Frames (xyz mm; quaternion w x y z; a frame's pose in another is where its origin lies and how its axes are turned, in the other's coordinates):
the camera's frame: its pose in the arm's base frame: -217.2 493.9 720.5 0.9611 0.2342 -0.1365 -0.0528
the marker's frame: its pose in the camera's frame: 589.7 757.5 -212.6 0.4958 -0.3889 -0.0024 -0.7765
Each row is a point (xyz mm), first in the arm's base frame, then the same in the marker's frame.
Working: the arm's base frame: its pose in the marker's frame: 1114.3 504.6 -1049.5 0.5263 0.1518 -0.1324 0.8261

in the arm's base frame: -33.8 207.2 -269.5
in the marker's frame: 909.3 493.4 -1322.6
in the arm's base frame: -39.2 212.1 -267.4
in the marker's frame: 907.2 486.1 -1323.1
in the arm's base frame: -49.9 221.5 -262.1
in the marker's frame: 903.5 471.4 -1322.9
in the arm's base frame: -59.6 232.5 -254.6
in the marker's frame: 898.3 456.0 -1320.5
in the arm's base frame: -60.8 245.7 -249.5
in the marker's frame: 887.3 447.6 -1317.0
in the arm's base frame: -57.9 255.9 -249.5
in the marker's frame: 876.9 445.9 -1316.5
